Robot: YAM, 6 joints.
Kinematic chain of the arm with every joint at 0, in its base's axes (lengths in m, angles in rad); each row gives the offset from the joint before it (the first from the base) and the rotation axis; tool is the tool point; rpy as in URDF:
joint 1: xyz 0 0 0.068 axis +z
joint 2: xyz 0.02 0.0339 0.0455 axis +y
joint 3: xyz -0.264 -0.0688 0 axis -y
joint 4: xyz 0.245 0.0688 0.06 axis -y
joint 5: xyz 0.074 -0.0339 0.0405 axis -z
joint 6: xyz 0.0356 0 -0.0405 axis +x
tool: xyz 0 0 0 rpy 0 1.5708 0
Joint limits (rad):
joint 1: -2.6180..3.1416
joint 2: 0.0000..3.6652
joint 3: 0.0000..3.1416
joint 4: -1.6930..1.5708
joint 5: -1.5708..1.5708
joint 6: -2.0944..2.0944
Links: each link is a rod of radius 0.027 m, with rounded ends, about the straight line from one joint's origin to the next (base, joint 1, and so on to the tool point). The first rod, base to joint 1, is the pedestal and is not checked.
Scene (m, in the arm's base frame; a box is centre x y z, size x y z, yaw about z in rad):
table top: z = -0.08
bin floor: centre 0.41 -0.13 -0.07 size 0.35 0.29 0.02 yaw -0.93
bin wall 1: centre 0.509 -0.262 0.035 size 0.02 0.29 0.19 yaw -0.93
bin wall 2: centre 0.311 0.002 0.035 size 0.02 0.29 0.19 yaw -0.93
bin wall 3: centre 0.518 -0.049 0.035 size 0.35 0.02 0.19 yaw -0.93
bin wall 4: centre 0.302 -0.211 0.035 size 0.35 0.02 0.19 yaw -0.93
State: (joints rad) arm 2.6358 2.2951 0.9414 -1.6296 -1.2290 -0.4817
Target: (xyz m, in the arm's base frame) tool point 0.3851 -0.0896 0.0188
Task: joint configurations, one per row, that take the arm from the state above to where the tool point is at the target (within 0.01 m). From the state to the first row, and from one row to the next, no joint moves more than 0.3 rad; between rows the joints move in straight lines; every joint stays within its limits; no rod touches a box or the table.
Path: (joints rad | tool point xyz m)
1: 2.3410 2.2733 1.0244 -1.5998 -1.2236 -0.4817 | -0.1929 0.1508 0.0767
2: 2.0463 2.2516 1.1075 -1.5699 -1.2182 -0.4817 | -0.1504 0.2191 0.0847
3: 1.7515 2.2298 1.1905 -1.5401 -1.2128 -0.4817 | -0.0839 0.2738 0.0953
4: 1.4568 2.2081 1.2735 -1.5102 -1.2074 -0.4817 | 0.0016 0.3063 0.1086
5: 1.1620 2.1863 1.3566 -1.4804 -1.2020 -0.4817 | 0.0982 0.3101 0.1246
6: 0.8673 2.1645 1.4396 -1.4505 -1.1966 -0.4817 | 0.1956 0.2818 0.1432
7: 0.5725 2.1428 1.5226 -1.4207 -1.1912 -0.4817 | 0.2827 0.2215 0.1642
8: 0.2777 2.1210 1.6057 -1.3909 -1.1858 -0.4817 | 0.3487 0.1337 0.1875
9: -0.0170 2.0993 1.6887 -1.3610 -1.1804 -0.4817 | 0.3847 0.0264 0.2129
10: -0.3118 2.0775 1.7718 -1.3312 -1.1750 -0.4817 | 0.3851 -0.0896 0.2403
11: -0.3113 2.3336 1.7217 -1.2732 -1.1617 -0.4817 | 0.4005 -0.0945 0.1289
12: -0.3108 2.5897 1.6717 -1.2152 -1.1484 -0.4817 | 0.3851 -0.0896 0.0188

